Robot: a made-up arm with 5 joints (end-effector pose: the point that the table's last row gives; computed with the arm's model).
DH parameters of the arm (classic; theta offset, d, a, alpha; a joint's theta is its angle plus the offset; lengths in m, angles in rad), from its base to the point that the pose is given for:
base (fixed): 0.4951 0 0.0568 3.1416
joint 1: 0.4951 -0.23 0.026 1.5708
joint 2: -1.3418 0 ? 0
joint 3: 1.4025 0 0.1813 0
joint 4: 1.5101 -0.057 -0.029 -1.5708
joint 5: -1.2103 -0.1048 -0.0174 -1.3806
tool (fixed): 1.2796 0.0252 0 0
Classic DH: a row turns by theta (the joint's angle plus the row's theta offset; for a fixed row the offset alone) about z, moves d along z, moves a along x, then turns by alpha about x.
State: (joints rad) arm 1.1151 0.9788 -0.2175 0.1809 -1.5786
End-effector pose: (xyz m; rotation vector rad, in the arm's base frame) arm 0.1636 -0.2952 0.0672 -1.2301 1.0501 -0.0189
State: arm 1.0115 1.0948 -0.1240 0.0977 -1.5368
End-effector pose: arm 0.1760 -0.2513 0.0218 -1.2187 1.0212 0.1896
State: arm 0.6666 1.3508 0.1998 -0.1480 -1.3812
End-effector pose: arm 0.1583 -0.1155 -0.0508 -1.2470 0.8820 0.8395
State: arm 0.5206 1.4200 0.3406 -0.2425 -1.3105
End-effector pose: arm 0.1333 -0.0749 -0.0562 -1.2728 0.8055 1.1004
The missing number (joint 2, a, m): 0.1366
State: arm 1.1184 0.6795 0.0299 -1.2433 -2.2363
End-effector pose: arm 0.1732 -0.2910 0.2558 -1.5621 -0.0657 -1.3625
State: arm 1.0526 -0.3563 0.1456 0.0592 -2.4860
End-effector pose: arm 0.1667 -0.2319 0.4346 -1.1378 0.0961 -1.1868
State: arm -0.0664 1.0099 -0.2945 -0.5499 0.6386
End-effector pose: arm 0.4431 -0.0343 0.1609 2.0967 0.3641 -0.5124
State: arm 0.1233 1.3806 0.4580 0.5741 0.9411
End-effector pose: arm 0.0945 -0.0647 -0.0428 0.4876 1.6470 -2.3749
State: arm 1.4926 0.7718 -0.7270 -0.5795 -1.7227
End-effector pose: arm 0.0452 -0.3785 0.3415 -2.0457 0.6709 -1.4631
